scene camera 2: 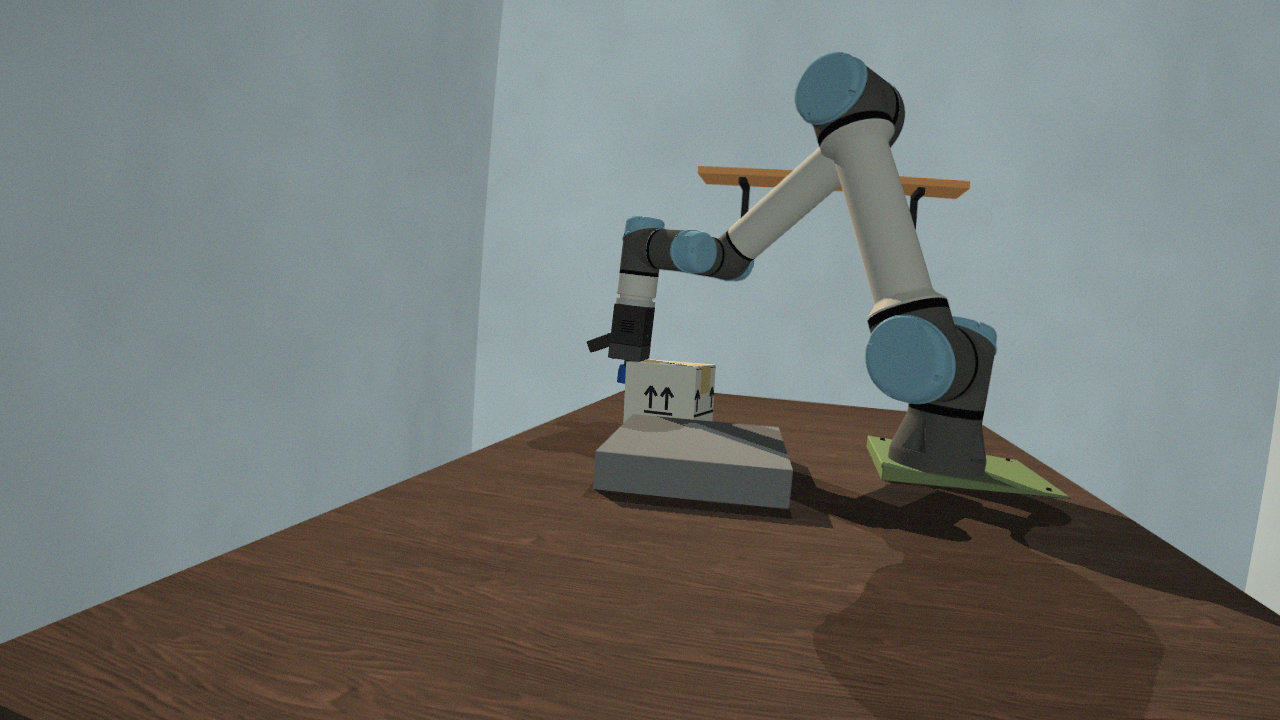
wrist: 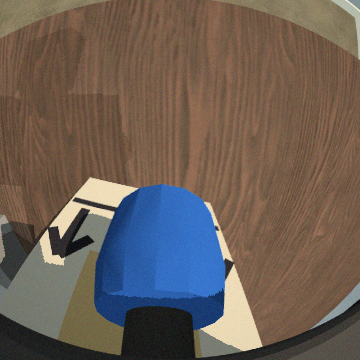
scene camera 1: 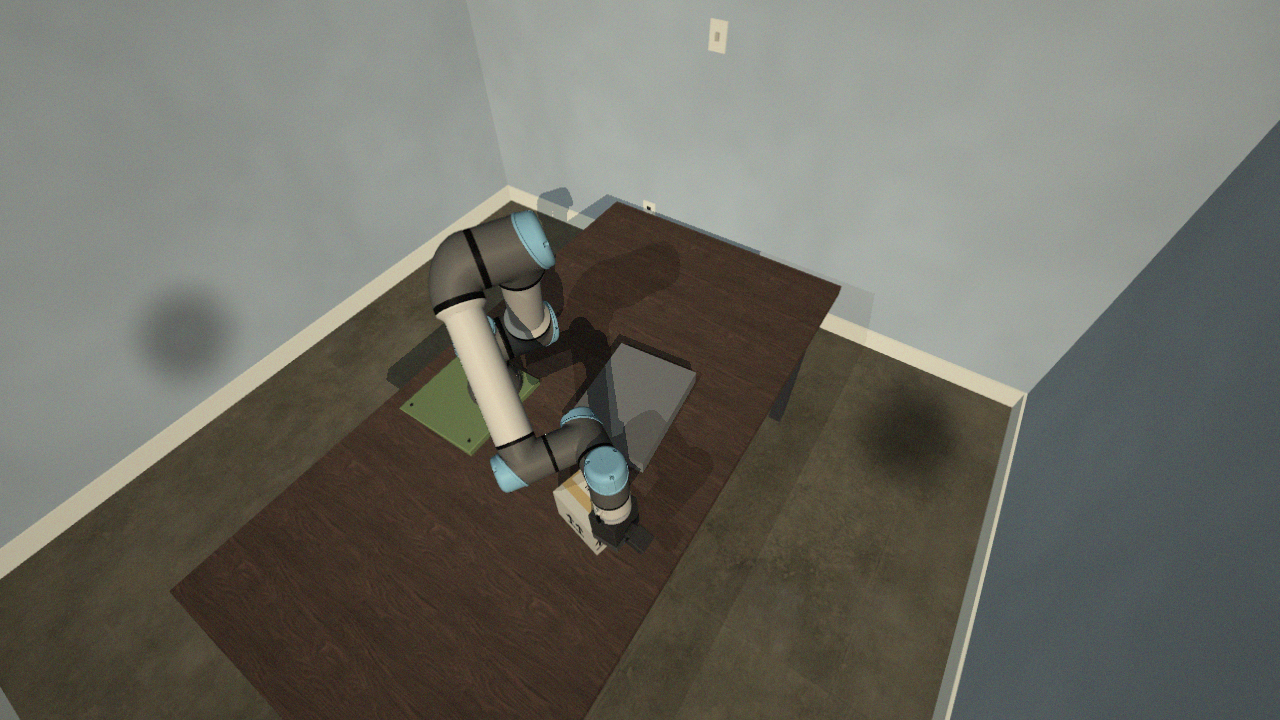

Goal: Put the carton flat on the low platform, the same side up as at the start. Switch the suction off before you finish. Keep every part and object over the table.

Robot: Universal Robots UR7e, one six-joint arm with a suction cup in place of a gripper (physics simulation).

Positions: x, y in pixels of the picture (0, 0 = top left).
Labels:
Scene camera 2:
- white carton: 684, 390
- grey low platform: 733, 463
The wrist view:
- my suction cup: 161, 248
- white carton: 54, 288
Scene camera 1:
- white carton: 573, 500
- grey low platform: 636, 396

